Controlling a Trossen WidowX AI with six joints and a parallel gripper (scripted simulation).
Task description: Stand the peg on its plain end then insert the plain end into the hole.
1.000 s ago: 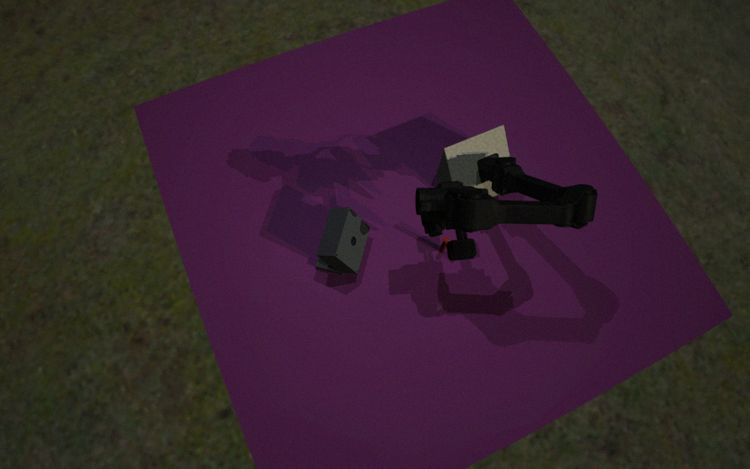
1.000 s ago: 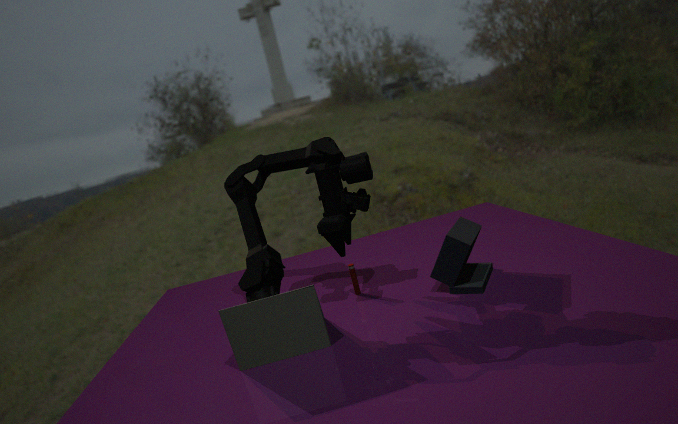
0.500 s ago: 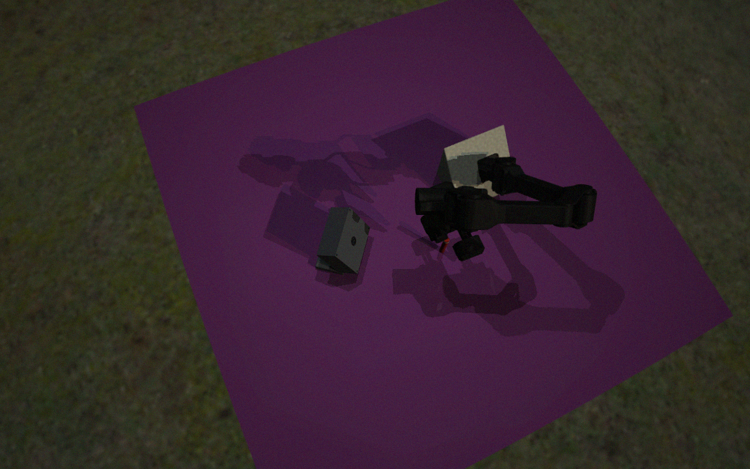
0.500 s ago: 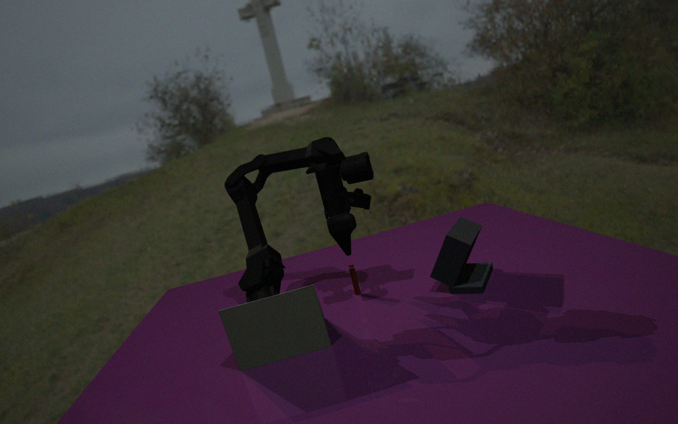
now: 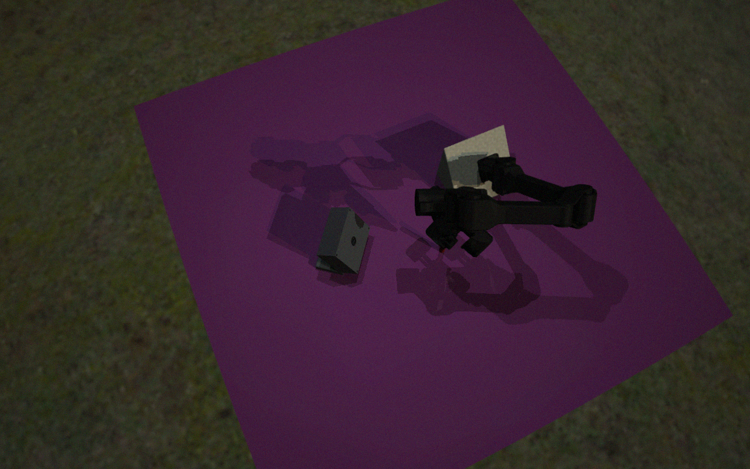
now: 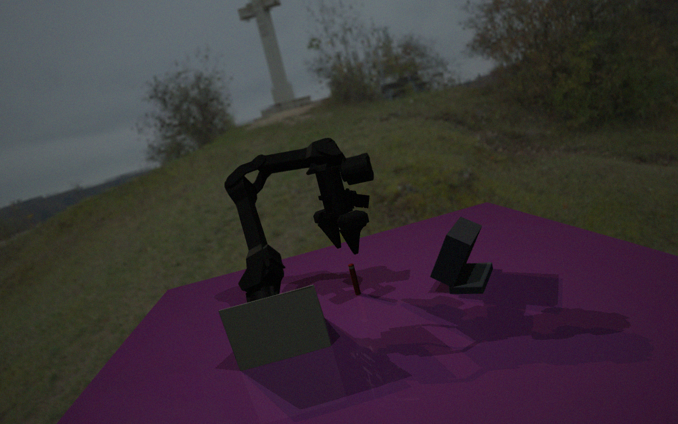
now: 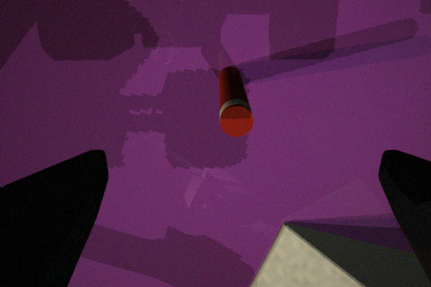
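Now: the red peg 6 cm below my gripper tip. The rest, counted from my gripper tip: grey sloped panel (24 cm ahead, 10 cm to the right, 4 cm below); dark foot (25 cm ahead, 12 cm to the right, 11 cm below).
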